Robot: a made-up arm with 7 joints.
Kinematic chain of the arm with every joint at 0, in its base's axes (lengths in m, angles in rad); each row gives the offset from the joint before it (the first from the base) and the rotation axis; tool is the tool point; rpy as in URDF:
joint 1: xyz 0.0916 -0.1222 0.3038 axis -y
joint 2: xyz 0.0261 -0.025 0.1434 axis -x
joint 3: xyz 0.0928 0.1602 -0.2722 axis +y
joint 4: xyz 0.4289 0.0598 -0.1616 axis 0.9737 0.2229 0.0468
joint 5: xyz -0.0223 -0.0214 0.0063 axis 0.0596 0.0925 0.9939
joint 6: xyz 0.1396 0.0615 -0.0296 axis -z
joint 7: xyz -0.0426 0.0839 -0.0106 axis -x
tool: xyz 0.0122 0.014 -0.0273 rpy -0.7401 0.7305 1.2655
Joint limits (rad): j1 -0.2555..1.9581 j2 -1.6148..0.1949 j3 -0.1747..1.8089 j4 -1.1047..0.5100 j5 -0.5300..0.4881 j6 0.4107..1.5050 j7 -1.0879..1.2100
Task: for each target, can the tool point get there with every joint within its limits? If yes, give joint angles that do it. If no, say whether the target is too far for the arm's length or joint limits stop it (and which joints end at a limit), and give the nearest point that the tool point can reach.
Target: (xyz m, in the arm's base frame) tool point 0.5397 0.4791 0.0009
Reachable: yes | joints 1.2457 -0.3665 1.5251 -0.5897 0.2313 0.6478 -0.4898
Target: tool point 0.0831 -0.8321 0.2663
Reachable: no: joint limits stop it (at a limit: joint 2, joint 3, joint 5, joint 6) | nearest point -0.0736 -0.1585 -0.4251 | short by 0.978 m
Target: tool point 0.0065 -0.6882 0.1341
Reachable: no: joint limits stop it (at a limit: joint 2, joint 3, joint 5, joint 6) | nearest point -0.2434 -0.1585 -0.3643 | short by 0.769 m
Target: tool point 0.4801 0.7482 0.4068
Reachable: yes | joints 0.4443 -0.9883 0.8160 -0.0920 -0.2927 0.5317 -0.7861
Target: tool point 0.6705 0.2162 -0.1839
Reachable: yes | joints 0.0073 0.0139 0.2760 0.0394 0.2423 0.7902 0.8724
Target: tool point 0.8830 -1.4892 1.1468
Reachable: no: too far | nearest point 0.7099 -0.1823 0.9076 | short by 1.340 m
